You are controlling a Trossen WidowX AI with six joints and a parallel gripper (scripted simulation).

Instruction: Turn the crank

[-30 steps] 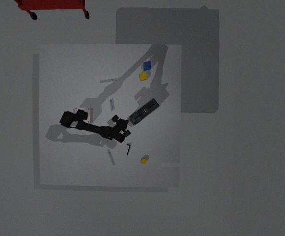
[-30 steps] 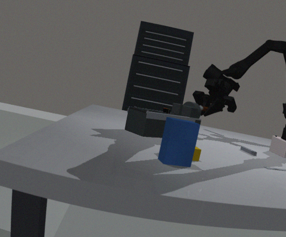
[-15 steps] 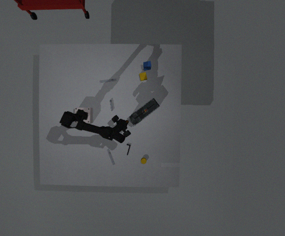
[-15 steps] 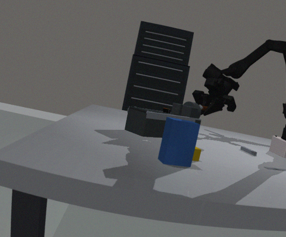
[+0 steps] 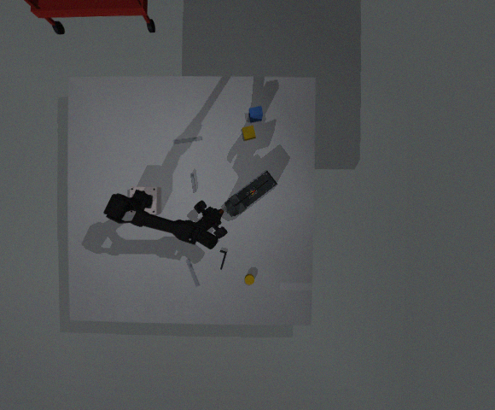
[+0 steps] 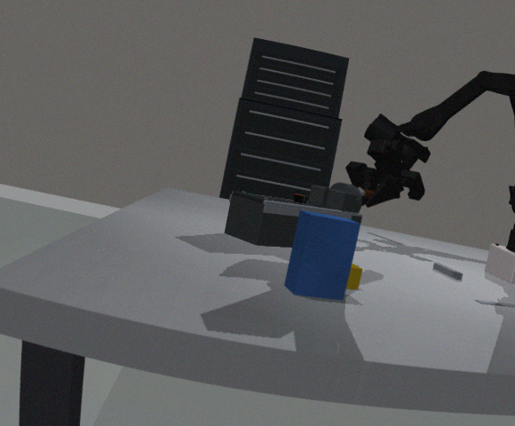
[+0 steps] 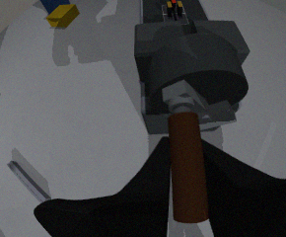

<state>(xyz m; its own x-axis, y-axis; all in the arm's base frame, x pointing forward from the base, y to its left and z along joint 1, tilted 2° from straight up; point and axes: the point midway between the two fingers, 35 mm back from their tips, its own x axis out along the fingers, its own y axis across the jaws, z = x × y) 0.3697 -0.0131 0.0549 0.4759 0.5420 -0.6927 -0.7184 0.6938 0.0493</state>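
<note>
The brown crank handle is 2 cm above my gripper tip, 1 cm to the right of it and 1 cm behind it. From my gripper tip the other things lie so: red pointer 14 cm ahead, 11 cm to the left, 1 cm below; then black hex key 24 cm to the right, 9 cm below, 3 cm ahead; then yellow block 41 cm to the left, 8 cm below, 7 cm ahead.
</note>
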